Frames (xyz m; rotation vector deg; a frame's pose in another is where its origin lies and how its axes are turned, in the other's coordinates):
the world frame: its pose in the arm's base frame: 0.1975 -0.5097 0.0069 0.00 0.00 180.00
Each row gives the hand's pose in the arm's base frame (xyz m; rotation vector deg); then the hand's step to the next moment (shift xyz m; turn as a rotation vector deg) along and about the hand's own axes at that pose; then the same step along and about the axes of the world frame.
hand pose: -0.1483 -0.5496 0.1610 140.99 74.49 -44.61
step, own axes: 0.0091 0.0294 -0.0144 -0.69 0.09 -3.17
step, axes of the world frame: -0.0332 0.0040 0.0060 -0.83 -0.90 3.00
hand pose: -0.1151 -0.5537 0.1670 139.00 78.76 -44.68
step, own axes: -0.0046 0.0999 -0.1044 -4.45 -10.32 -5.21
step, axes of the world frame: -0.1173 0.0082 0.0841 8.89 -4.61 7.29
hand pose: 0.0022 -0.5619 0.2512 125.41 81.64 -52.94
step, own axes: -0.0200 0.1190 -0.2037 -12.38 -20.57 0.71
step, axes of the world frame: -0.1680 -0.0625 0.1546 22.26 0.00 9.02
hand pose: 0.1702 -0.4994 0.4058 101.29 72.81 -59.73
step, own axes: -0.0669 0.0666 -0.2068 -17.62 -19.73 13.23
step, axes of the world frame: -0.0931 -0.1395 0.1534 24.98 13.32 8.56
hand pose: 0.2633 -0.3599 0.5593 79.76 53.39 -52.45
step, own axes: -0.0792 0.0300 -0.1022 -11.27 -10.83 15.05
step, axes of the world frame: 0.0015 -0.1000 0.0872 14.35 15.13 5.98
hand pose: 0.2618 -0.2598 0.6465 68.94 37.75 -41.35
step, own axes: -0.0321 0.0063 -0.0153 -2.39 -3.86 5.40
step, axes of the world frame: 0.0157 -0.0207 0.0251 4.12 5.66 0.87
